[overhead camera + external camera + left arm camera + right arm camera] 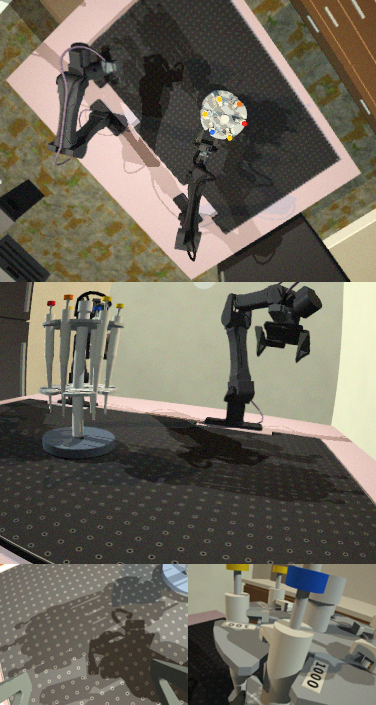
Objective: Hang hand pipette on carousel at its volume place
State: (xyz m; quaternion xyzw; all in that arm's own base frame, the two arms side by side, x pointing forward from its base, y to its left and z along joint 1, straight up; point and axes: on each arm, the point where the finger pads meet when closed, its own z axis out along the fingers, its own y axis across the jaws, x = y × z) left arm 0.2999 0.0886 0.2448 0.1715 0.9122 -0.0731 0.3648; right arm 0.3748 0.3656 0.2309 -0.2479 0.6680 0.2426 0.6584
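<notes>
The pipette is 1 cm ahead of my right hand, 1 cm to the left of it and 2 cm below it.
</notes>
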